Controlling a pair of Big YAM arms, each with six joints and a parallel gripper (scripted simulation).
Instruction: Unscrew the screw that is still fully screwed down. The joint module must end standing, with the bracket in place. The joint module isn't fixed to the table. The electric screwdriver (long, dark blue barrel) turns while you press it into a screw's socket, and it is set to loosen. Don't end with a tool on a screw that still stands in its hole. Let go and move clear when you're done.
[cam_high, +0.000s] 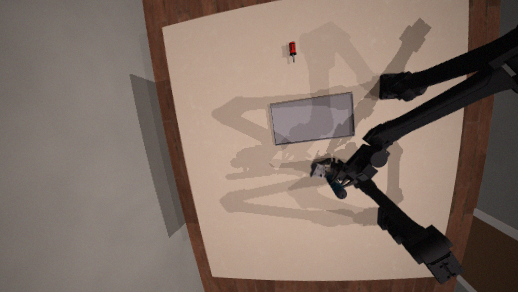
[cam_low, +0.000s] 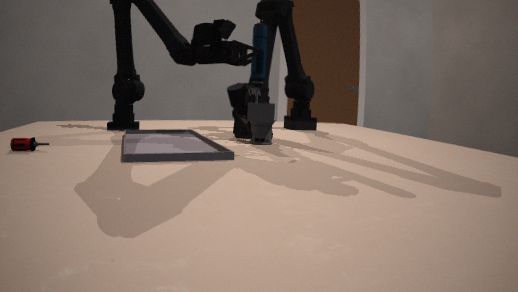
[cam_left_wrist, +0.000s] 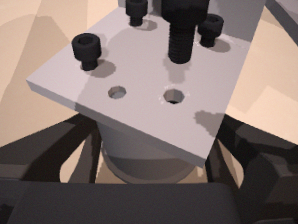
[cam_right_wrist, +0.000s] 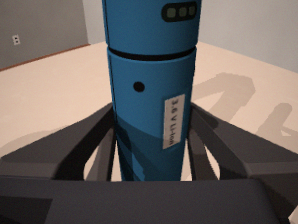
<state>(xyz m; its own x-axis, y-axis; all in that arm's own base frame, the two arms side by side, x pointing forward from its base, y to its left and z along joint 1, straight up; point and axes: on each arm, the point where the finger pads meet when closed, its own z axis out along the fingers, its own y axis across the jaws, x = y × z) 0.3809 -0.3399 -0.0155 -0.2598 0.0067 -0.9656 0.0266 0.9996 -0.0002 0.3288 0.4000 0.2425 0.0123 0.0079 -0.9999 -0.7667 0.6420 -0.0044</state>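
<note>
The grey joint module is 10 mm above my left hand. Round my left hand: grey bracket (50 mm above); screwdriver bit (100 mm above, 30 mm behind, 10 mm to the right); shallow grey tray (260 mm to the right, 20 mm below, 10 mm ahead).
</note>
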